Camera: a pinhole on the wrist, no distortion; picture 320 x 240 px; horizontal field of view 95.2 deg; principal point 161.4 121.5 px. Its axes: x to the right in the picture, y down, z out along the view. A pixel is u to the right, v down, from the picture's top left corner.
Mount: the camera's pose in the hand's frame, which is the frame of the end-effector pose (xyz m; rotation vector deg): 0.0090 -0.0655 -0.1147 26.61 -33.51 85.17
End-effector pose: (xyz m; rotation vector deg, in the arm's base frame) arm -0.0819 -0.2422 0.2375 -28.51 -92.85 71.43
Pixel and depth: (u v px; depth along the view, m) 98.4 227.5 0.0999
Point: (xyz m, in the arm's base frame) 0.0451 -0.3256 0.3452
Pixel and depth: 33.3 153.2 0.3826
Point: 0.1200 -0.5236 0.6927
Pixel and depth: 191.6 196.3 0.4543
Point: -0.1572 -0.6845 0.3623
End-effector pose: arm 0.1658 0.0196 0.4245 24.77 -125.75 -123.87
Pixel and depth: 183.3 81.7 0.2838
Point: 0.1119 0.1415 0.2004
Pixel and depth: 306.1 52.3 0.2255
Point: 0.0349 0.2010 0.3662
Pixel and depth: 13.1 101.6 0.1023
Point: 0.2087 -0.0792 0.2175
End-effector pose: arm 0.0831 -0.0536 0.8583 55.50 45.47 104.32
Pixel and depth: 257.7 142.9 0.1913
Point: 0.2239 -0.0389 0.8328
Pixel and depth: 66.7 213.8 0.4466
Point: 0.4301 -0.1098 0.3280
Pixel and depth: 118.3 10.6 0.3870
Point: 0.2882 0.3708 0.6668
